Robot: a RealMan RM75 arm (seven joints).
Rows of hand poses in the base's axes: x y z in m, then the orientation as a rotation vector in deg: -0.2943 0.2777 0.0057 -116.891 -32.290 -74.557; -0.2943 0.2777 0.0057 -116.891 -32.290 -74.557; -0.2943 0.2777 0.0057 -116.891 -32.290 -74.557; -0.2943 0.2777 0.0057 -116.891 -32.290 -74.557; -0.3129 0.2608 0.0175 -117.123 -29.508 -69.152; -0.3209 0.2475 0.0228 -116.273 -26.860 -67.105; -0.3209 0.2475 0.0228 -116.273 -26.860 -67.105; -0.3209 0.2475 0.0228 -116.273 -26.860 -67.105; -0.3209 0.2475 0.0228 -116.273 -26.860 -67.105; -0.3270 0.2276 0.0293 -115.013 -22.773 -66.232
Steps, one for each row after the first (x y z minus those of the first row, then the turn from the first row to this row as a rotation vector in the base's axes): 0.0000 0.0000 0.0000 0.000 0.000 0.000; 0.0000 0.0000 0.0000 0.000 0.000 0.000; 0.0000 0.0000 0.0000 0.000 0.000 0.000; -0.0186 -0.0169 0.0118 2.070 4.566 0.888; -0.0266 -0.0302 0.0171 4.356 6.564 0.825; -0.0266 -0.0302 0.0171 4.356 6.564 0.825; -0.0266 -0.0302 0.0171 4.356 6.564 0.825; -0.0266 -0.0302 0.0171 4.356 6.564 0.825; -0.0327 -0.0501 0.0236 7.501 8.075 -0.377
